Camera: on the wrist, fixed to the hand. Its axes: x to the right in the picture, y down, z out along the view.
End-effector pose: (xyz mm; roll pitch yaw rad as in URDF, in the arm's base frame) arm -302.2 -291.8 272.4 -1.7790 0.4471 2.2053
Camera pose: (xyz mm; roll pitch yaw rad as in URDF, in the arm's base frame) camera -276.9 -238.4 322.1 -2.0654 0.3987 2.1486
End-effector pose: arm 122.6 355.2 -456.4 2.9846 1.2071 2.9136
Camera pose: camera 59.1 314.4 -440.4 2.8236 1.1501 3.0241
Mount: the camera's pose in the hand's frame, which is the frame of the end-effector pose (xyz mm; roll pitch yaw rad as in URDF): 3.8 -44.9 -62.7 -0.2642 0.0610 -0.0360
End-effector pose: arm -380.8 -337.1 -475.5 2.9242 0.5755 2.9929
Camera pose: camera -420.2 -389.2 -434.3 2.6902 0.5230 3.0486
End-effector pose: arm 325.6 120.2 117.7 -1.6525 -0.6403 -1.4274
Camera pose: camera 263.6 138.3 160.0 -1.8699 -0.6798 -1.5018
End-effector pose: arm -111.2 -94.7 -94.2 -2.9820 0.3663 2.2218
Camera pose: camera -155.7 -93.0 -31.1 3.0469 0.3002 2.2488
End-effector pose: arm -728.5 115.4 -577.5 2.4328 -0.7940 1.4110
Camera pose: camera -804.1 117.0 -561.9 2.0993 -0.8146 1.5087
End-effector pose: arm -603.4 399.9 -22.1 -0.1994 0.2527 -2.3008
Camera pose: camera -639.1 444.6 -73.9 -0.4762 0.3051 -2.3504
